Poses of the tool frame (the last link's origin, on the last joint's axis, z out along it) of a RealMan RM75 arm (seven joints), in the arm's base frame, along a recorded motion.
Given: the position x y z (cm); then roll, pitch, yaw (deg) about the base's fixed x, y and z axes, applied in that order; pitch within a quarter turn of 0, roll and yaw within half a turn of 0.
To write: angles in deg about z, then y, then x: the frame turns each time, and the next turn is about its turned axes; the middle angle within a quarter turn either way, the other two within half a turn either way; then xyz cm. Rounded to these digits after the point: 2 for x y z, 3 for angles.
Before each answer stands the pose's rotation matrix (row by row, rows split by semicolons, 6 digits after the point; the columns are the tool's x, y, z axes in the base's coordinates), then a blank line. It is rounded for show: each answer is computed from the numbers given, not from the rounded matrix.
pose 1, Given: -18.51, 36.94, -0.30, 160.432, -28.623, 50.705
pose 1, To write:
0.555917 0.627588 0.545060; 0.679318 -0.720903 0.137206; 0.479044 0.293994 -0.827094

50.705, -28.623, 160.432, -18.51, 36.94, -0.30
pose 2, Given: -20.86, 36.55, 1.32, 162.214, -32.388, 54.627
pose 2, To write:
0.488844 0.681708 0.544340; 0.688557 -0.684645 0.239062; 0.535650 0.257945 -0.804079

54.627, -32.388, 162.214, -20.86, 36.55, 1.32
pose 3, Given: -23.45, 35.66, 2.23, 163.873, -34.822, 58.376
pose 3, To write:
0.430449 0.734832 0.524153; 0.699028 -0.638769 0.321456; 0.571029 0.228028 -0.788625

58.376, -34.822, 163.873, -23.45, 35.66, 2.23
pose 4, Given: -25.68, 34.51, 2.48, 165.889, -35.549, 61.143
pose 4, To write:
0.392673 0.780989 0.485659; 0.712589 -0.592207 0.376175; 0.581399 0.198361 -0.789068

61.143, -35.549, 165.889, -25.68, 34.51, 2.48
